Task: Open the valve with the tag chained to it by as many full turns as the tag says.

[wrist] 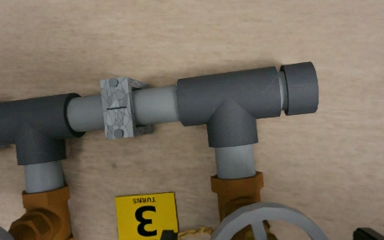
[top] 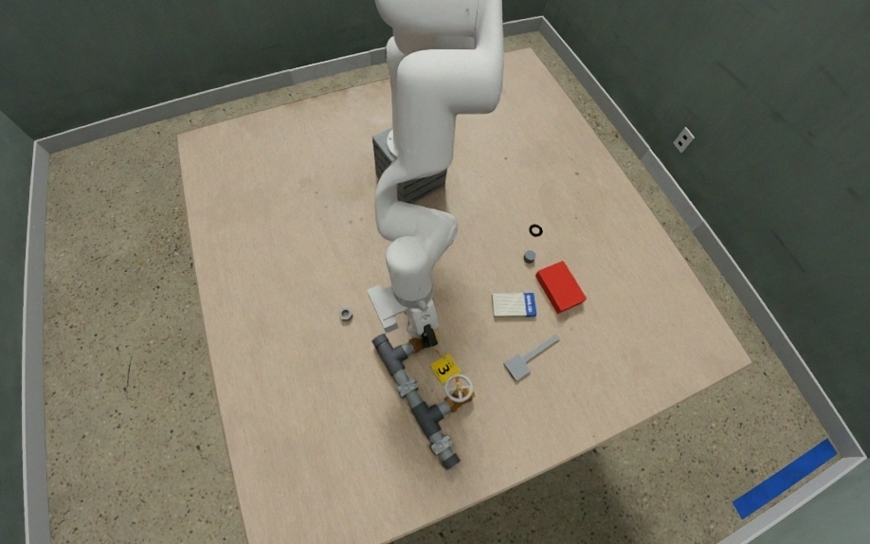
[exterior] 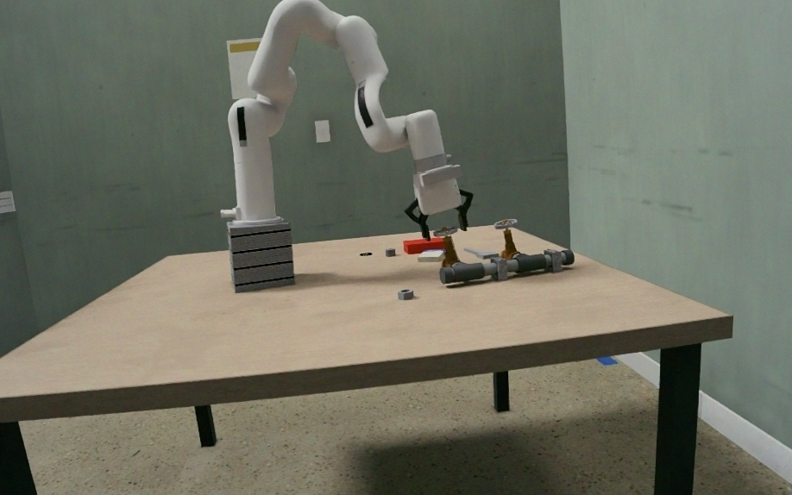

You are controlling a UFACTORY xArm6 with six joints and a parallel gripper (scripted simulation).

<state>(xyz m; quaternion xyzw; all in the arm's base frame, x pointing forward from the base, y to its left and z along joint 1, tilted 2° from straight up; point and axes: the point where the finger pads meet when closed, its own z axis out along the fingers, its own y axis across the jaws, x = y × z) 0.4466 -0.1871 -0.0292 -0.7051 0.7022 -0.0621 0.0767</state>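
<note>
Right now the yellow tag is 9 cm ahead of my hand, 4 cm to the left of it and 11 cm below it. Also, from my hand: grey scraper (16 cm ahead, 22 cm to the left, 11 cm below); white card (3 cm ahead, 26 cm to the left, 11 cm below); red block (4 cm ahead, 39 cm to the left, 10 cm below).
</note>
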